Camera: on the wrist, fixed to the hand. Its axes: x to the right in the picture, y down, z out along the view.
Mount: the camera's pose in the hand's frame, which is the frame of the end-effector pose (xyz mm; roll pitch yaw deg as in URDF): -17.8 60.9 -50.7 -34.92 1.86 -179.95
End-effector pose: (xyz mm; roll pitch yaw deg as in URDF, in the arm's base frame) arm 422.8 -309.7 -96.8 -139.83 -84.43 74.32
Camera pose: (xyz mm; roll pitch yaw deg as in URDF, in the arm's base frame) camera 498.8 -332.3 -114.6 114.27 82.88 -96.27
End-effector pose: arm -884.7 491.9 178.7 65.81 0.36 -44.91
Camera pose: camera -846.9 554.7 213.6 -100.73 0.45 133.41
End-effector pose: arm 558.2 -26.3 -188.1 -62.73 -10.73 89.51
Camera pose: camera 575.3 -29.5 -267.4 28.14 11.53 -88.78
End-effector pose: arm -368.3 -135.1 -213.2 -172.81 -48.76 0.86
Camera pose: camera -411.1 -202.5 -198.5 138.09 46.91 -178.87
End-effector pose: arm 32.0 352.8 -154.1 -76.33 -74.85 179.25
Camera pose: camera -31.6 388.5 -189.9 48.27 75.13 6.36
